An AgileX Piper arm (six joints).
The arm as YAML. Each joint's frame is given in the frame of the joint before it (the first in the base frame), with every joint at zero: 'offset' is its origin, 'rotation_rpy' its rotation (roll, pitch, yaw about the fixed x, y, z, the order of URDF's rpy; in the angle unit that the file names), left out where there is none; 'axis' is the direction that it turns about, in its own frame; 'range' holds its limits. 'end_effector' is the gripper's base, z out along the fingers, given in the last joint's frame.
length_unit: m
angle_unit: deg
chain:
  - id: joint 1
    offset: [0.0, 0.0, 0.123]
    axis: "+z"
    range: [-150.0, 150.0]
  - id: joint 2
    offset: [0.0, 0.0, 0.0]
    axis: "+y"
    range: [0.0, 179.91]
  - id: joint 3
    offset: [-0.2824, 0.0, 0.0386]
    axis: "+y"
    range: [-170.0, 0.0]
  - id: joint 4
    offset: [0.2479, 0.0, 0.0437]
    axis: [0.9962, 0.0, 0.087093]
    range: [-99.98, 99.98]
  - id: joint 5
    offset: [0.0, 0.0, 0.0]
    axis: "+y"
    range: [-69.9, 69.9]
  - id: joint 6
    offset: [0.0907, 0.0, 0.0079]
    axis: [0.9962, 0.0, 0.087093]
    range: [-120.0, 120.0]
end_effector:
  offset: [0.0, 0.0, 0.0]
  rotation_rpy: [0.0, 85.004, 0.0]
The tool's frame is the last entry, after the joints.
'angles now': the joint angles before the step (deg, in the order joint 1, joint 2, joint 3, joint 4, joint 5, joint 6). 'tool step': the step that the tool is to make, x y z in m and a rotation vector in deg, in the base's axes. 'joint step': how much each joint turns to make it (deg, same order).
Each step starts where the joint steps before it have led.
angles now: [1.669, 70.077, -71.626, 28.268, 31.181, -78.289]
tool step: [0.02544, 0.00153, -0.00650, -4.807, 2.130, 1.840]
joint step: [0.287, 5.392, -4.036, -2.343, 1.749, -2.608]
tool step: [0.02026, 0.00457, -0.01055, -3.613, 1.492, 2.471]
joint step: [0.702, 4.253, -2.259, -0.389, 0.557, -3.612]
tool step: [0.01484, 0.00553, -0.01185, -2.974, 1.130, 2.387]
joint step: [0.852, 3.180, -1.056, -0.063, -0.046, -3.340]
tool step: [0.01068, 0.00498, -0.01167, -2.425, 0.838, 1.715]
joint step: [0.839, 2.337, -0.261, -0.445, -0.597, -2.288]
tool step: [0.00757, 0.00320, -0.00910, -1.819, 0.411, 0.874]
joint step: [0.610, 1.646, -0.008, -0.780, -0.896, -1.193]
